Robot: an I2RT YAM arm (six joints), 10 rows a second.
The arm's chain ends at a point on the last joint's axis. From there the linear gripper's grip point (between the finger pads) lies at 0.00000 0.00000 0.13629 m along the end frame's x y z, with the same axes.
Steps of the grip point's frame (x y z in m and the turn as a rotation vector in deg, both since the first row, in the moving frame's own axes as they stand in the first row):
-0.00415 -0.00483 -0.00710 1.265 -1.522 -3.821
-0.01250 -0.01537 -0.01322 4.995 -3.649 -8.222
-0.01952 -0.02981 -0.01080 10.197 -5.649 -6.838
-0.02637 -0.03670 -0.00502 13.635 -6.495 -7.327
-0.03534 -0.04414 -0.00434 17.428 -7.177 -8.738
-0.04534 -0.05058 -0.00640 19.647 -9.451 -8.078
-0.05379 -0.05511 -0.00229 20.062 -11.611 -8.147
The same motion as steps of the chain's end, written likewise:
-0.00043 -0.00194 -0.00702 1.265 -1.522 -3.821
-0.00302 -0.00417 -0.01243 4.995 -3.649 -8.222
-0.00477 -0.00658 -0.00799 10.197 -5.649 -6.838
-0.00908 -0.00571 -0.00032 13.635 -6.495 -7.327
-0.01551 -0.00487 0.00295 17.428 -7.177 -8.738
-0.02022 -0.00668 0.00333 19.647 -9.451 -8.078
-0.02367 -0.01077 0.00869 20.062 -11.611 -8.147

